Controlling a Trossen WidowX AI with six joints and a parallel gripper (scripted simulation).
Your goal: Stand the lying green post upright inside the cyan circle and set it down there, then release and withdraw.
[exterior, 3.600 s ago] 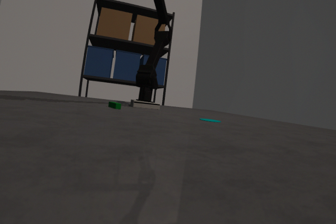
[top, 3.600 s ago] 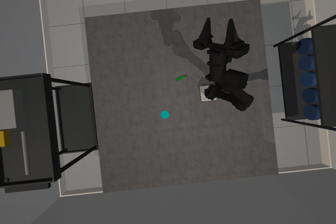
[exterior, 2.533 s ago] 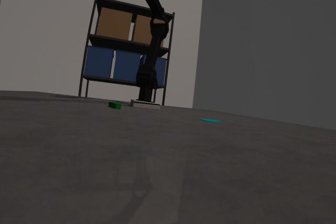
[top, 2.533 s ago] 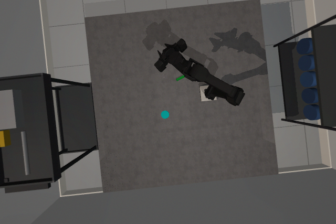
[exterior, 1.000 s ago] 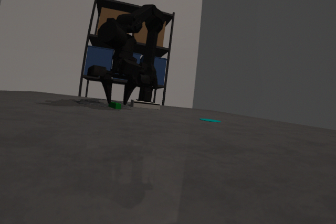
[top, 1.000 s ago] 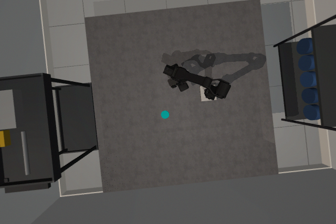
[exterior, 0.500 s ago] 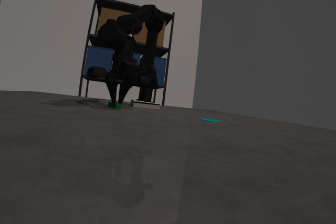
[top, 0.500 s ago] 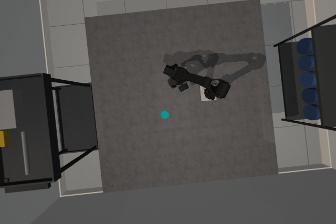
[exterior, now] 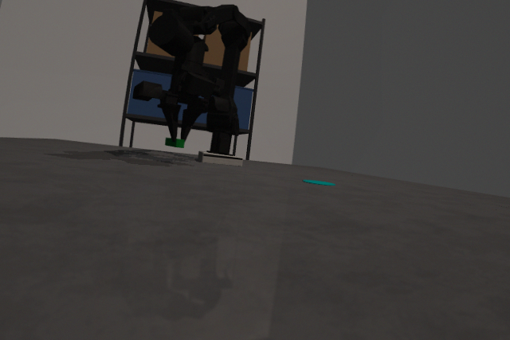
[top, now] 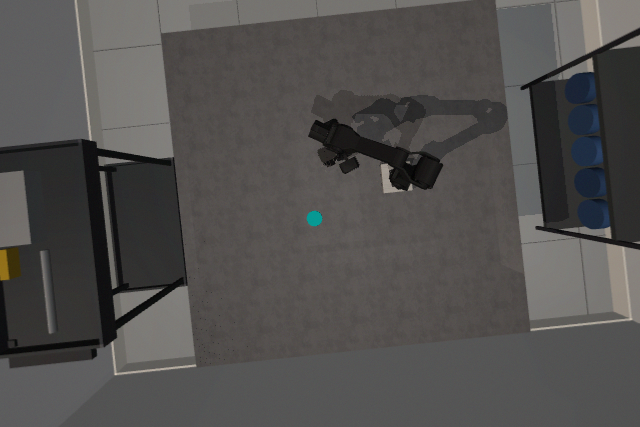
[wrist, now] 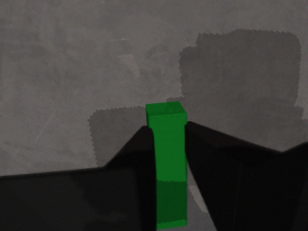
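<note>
Right now the cyan circle is 140 mm ahead of my gripper tip, 240 mm to the left of it and 40 mm below it. Round my gripper tip: green post 20 mm behind, 10 mm to the right.
</note>
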